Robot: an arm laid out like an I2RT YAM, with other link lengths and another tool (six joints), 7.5 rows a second.
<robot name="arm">
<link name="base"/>
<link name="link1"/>
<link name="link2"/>
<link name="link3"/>
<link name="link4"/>
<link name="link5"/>
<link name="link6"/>
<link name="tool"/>
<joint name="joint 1" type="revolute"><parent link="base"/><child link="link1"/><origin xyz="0 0 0.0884"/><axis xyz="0 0 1"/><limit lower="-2.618" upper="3.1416"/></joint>
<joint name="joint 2" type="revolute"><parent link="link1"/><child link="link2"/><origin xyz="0.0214 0.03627 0.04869"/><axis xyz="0 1 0"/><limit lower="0" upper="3.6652"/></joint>
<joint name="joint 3" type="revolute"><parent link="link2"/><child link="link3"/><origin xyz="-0.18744 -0.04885 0"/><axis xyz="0 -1 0"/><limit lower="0" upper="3.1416"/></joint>
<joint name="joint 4" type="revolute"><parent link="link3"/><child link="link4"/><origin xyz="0.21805 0.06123 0.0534"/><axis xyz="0 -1 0"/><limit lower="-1.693" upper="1.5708"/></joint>
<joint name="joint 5" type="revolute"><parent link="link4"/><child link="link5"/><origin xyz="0.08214 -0.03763 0.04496"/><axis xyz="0 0 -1"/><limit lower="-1.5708" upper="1.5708"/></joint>
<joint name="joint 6" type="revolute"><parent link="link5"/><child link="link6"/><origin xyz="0.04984 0 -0.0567"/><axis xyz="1 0 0"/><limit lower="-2.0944" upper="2.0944"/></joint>
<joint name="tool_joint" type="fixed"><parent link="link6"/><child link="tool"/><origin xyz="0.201 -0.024 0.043" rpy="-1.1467 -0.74 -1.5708"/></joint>
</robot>
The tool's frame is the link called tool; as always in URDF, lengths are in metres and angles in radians.
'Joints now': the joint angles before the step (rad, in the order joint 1, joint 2, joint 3, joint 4, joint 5, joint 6). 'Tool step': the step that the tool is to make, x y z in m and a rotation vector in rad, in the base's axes. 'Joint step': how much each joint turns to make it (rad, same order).
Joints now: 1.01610 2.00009 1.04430 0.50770 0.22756 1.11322
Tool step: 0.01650 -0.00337 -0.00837 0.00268 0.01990 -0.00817
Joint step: -0.04641 0.04760 0.04609 -0.00703 -0.04232 -0.00041
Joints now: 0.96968 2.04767 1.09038 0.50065 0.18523 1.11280
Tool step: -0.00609 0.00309 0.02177 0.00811 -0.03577 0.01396
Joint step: 0.01864 -0.06677 -0.03092 -0.00511 0.01498 -0.02114
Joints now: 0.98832 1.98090 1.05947 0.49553 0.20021 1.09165
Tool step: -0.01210 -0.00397 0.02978 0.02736 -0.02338 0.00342
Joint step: 0.02326 -0.13118 -0.07041 -0.02584 0.02015 0.00347
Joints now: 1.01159 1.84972 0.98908 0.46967 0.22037 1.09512
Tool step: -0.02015 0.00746 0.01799 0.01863 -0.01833 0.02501
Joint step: 0.05047 -0.07569 -0.03944 -0.01173 0.02598 0.00366
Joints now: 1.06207 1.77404 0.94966 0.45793 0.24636 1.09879
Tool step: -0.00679 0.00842 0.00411 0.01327 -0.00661 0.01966
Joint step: 0.01785 0.00214 0.00200 0.01499 -0.00189 -0.00012
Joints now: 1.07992 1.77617 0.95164 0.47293 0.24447 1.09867
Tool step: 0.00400 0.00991 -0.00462 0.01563 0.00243 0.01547
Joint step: -0.00914 0.05823 0.03269 0.03797 -0.02639 0.00069
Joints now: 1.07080 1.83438 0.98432 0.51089 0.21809 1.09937
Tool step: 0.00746 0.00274 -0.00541 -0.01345 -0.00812 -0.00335
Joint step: -0.01020 0.04782 0.03581 0.00750 -0.00189 -0.01548
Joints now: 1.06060 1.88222 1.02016 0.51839 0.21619 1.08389
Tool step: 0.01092 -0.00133 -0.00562 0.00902 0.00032 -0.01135
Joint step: -0.02373 0.04371 0.01764 0.03365 -0.01326 0.00038
